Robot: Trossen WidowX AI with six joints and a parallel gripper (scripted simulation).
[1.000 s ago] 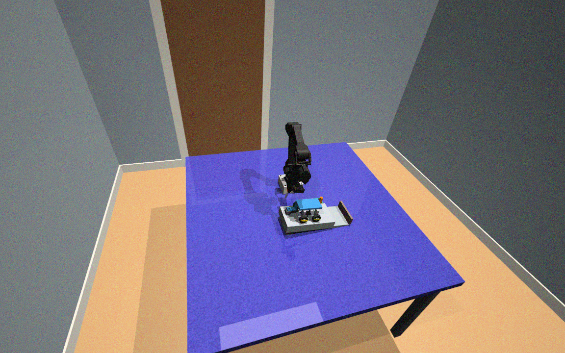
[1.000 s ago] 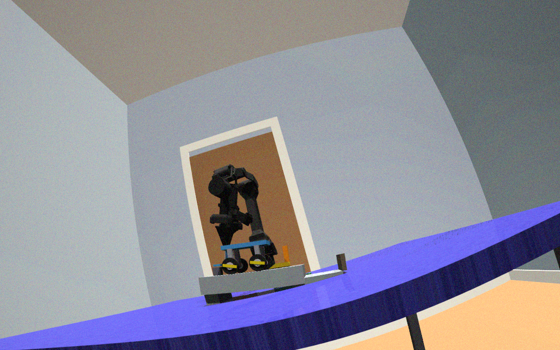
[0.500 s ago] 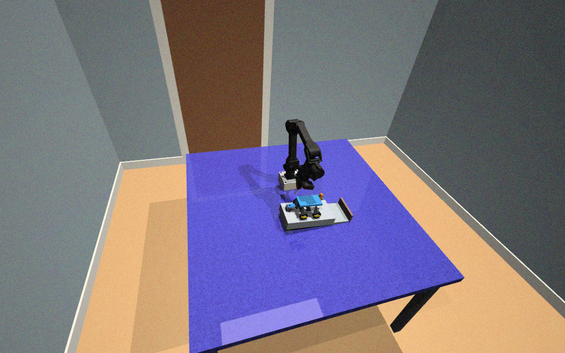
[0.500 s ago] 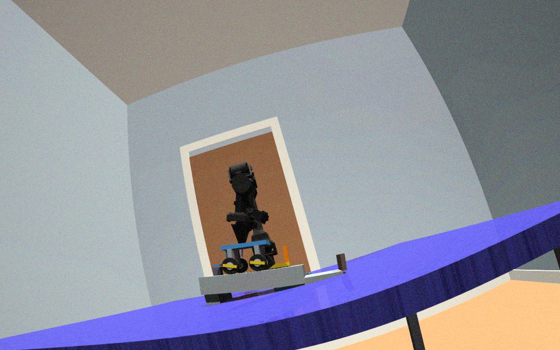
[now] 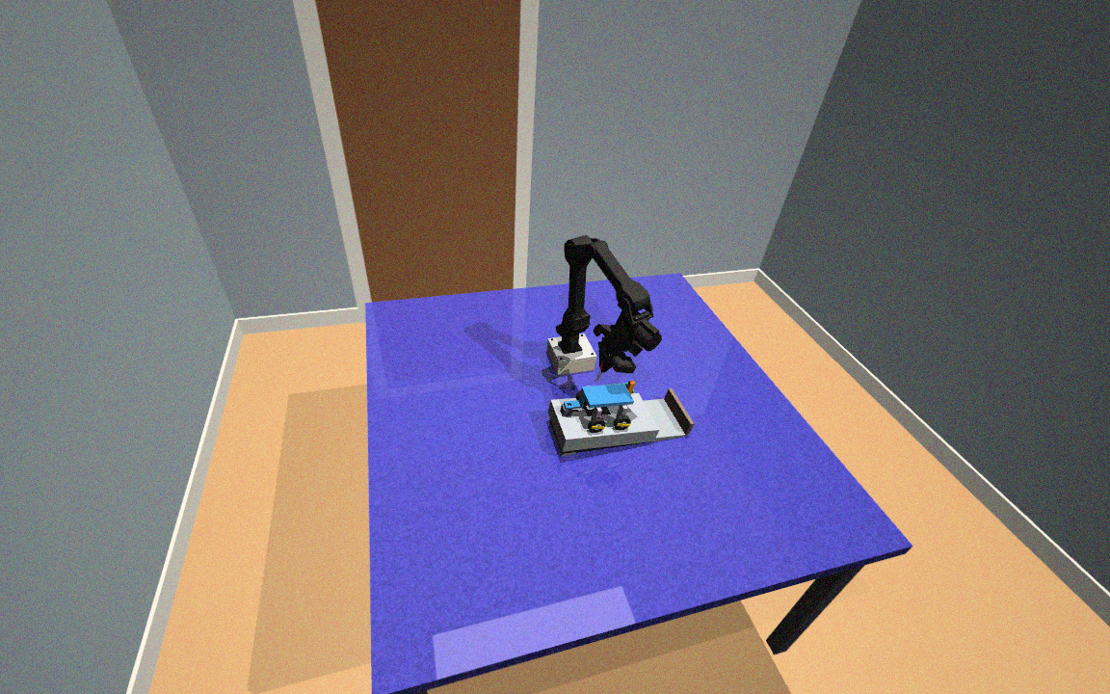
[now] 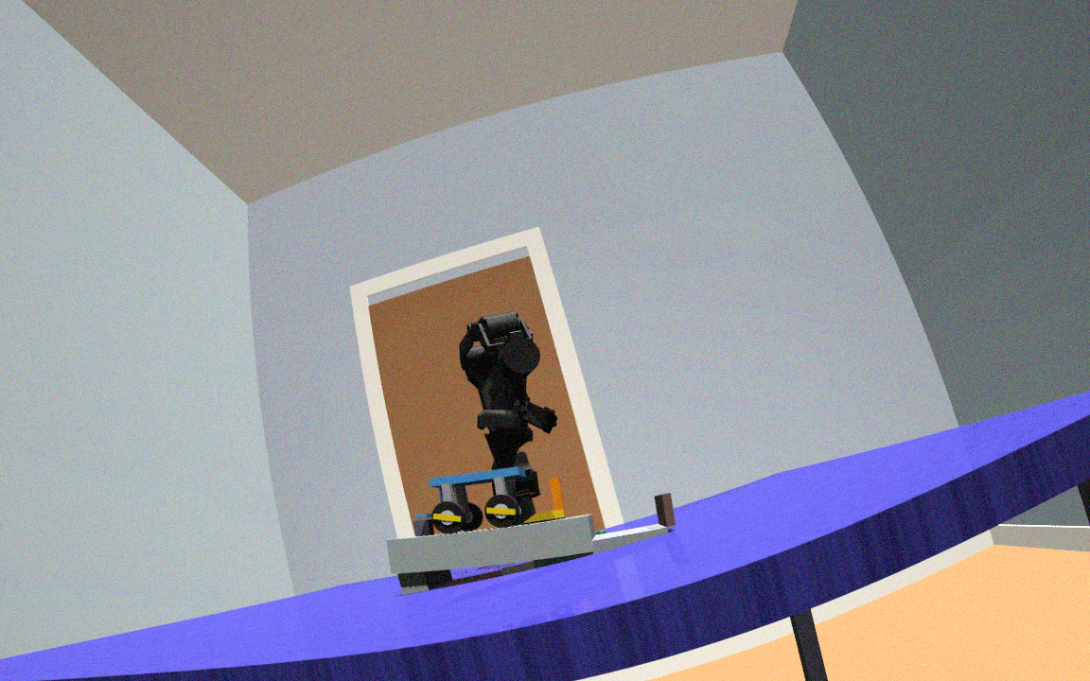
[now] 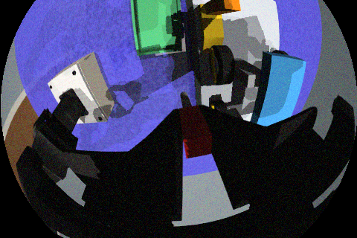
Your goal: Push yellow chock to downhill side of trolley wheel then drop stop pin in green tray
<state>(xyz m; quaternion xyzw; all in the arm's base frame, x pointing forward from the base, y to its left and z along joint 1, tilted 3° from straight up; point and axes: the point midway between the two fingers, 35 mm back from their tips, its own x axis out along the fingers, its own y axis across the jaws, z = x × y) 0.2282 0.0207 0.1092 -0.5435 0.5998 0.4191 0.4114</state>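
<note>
Now: gripper tip 5 cm short of the yellow chock, 5 cm to the right of it and 6 cm above it. The rest, counted from my gripper tip: brown end stop: 12 cm ahead, 22 cm to the left, 12 cm below; then red-headed stop pin: right at my gripper tip; then trolley: 10 cm ahead, 3 cm to the right, 4 cm below.
</note>
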